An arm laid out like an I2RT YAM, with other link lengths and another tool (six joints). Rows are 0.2 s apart.
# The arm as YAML. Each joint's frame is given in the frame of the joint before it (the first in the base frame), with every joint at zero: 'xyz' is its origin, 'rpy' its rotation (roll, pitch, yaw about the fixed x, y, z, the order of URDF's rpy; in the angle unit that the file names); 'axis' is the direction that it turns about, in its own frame. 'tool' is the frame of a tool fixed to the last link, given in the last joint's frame.
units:
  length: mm
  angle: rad
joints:
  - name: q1
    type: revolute
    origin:
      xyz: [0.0, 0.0, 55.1]
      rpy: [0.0, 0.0, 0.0]
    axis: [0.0, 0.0, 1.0]
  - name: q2
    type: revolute
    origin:
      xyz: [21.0, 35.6, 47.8]
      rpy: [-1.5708, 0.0, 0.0]
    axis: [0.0, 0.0, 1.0]
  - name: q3
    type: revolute
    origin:
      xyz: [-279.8, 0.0, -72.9]
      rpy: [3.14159, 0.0, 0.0]
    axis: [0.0, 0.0, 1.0]
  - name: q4
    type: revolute
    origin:
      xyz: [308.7, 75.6, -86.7]
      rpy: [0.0, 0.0, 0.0]
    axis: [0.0, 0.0, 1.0]
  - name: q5
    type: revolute
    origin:
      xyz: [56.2, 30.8, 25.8]
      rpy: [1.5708, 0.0, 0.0]
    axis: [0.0, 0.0, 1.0]
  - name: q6
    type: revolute
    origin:
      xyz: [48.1, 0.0, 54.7]
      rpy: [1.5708, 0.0, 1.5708]
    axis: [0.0, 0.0, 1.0]
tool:
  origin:
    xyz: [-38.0, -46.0, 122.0]
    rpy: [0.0, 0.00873, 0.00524]
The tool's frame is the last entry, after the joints.
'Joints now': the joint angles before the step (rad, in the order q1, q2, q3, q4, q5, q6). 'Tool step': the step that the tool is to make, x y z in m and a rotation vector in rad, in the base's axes. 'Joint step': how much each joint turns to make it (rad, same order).
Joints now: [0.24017 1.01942 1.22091 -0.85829 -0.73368 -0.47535]
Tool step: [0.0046 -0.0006 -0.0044 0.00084 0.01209 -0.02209]
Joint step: [0.00055 -0.00230 -0.01523 0.01623 0.01570 0.02236]
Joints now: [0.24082 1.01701 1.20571 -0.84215 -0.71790 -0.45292]
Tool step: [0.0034 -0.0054 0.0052 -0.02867 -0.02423 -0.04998]
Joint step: [-0.00077 -0.01056 0.02321 -0.01487 0.05953 0.00345]
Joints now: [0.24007 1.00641 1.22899 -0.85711 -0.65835 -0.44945]
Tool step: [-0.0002 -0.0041 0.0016 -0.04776 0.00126 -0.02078]
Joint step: [0.00067 0.01079 0.04206 -0.06138 0.04496 -0.02949]
